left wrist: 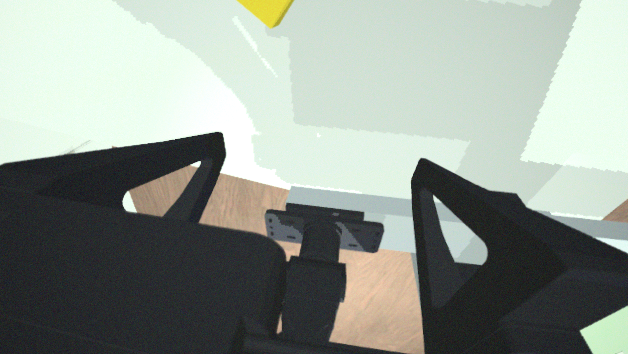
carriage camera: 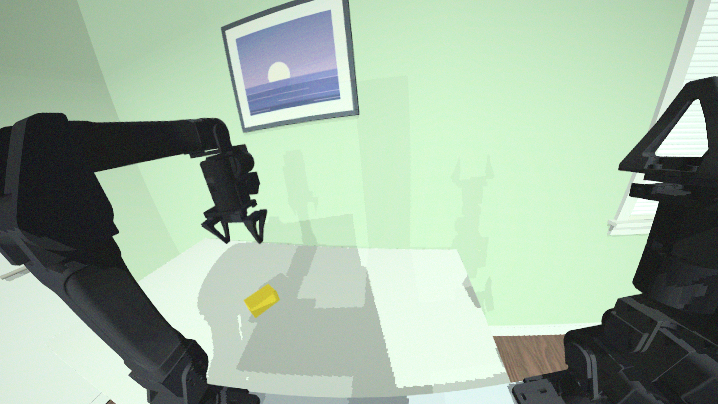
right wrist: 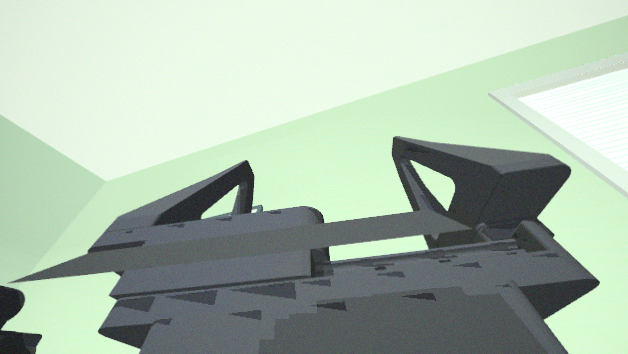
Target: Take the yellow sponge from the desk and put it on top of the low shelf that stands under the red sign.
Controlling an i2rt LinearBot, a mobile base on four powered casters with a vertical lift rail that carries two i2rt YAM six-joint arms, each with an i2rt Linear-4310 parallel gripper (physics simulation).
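Where they show: left gripper, fingertip midpoint: [left wrist: 317, 155] [carriage camera: 244, 242]; right gripper, fingertip midpoint: [right wrist: 319, 157]; left arm's base at its link origin: [left wrist: 323, 229]; right arm's base at its link origin: [carriage camera: 578, 401].
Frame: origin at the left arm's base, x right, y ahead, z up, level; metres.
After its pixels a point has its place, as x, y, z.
The yellow sponge [carriage camera: 261, 300] {-0.076, 0.331, -0.089} [left wrist: 270, 9] {-0.095, 0.316, -0.089} lies flat on the white desk [carriage camera: 441, 321] {0.506, 0.262, -0.134} [left wrist: 75, 85] {-0.536, 0.179, -0.134}, left of the middle in the carriage view and cut off by the top edge in the left wrist view. My left gripper [carriage camera: 245, 242] {0.005, 0.271, 0.186} [left wrist: 317, 155] {0.005, 0.271, 0.186} is open and empty, fingers pointing down, above the desk and apart from the sponge. My right gripper [right wrist: 319, 157] {0.633, 0.037, 0.440} is open and empty, raised at the right of the carriage view and pointing up, away from the desk. The low shelf and the red sign do not show in these views.
A framed sunset picture [carriage camera: 296, 65] {0.083, 0.716, 0.680} hangs on the green wall [carriage camera: 502, 125] {0.846, 0.621, 0.393} behind the desk. A window [carriage camera: 700, 60] {1.551, 0.507, 0.611} [right wrist: 585, 105] {1.654, 0.491, 1.014} is at the right. Wooden floor [carriage camera: 532, 354] {1.219, 0.428, -0.854} [left wrist: 380, 295] {0.503, -1.782, -0.854} shows beside the desk and below the robot. Arm shadows fall across the desk and wall.
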